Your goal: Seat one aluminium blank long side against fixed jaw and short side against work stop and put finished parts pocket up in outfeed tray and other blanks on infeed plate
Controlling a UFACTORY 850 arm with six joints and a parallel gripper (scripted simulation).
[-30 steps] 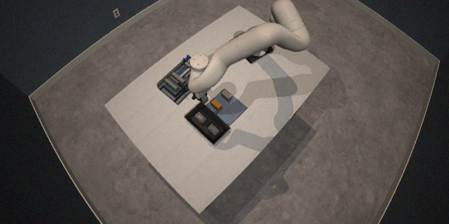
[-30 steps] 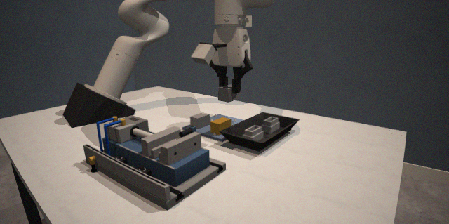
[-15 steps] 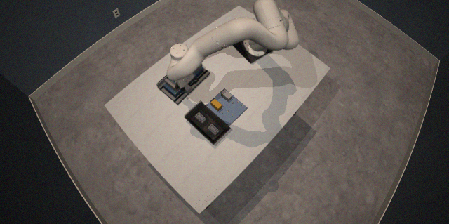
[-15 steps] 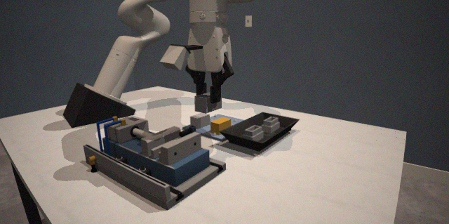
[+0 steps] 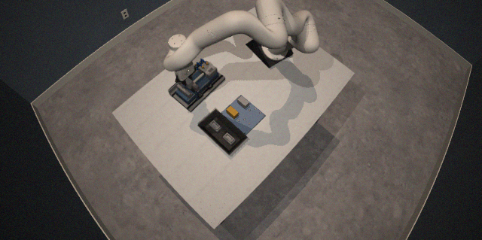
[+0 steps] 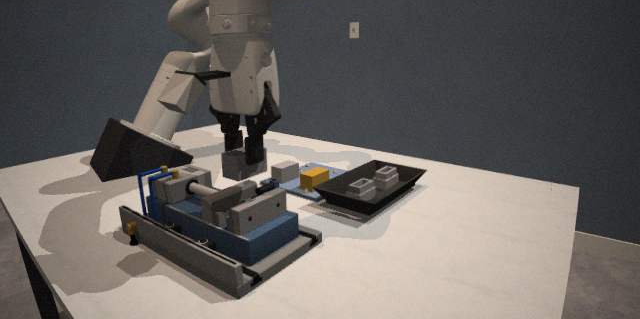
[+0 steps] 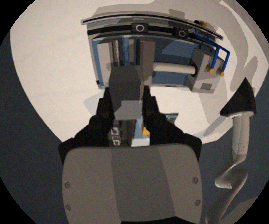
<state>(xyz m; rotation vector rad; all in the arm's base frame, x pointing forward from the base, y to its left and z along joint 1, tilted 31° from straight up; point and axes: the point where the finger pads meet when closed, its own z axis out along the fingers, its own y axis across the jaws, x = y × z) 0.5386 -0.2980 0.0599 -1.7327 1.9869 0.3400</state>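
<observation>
The vise is 13 cm below my hand and 7 cm behind it. The rest, counted from my hand: grey rail: 13 cm below, 9 cm to the right, 8 cm behind; then brass blank: 28 cm to the left, 14 cm below, 4 cm behind.
</observation>
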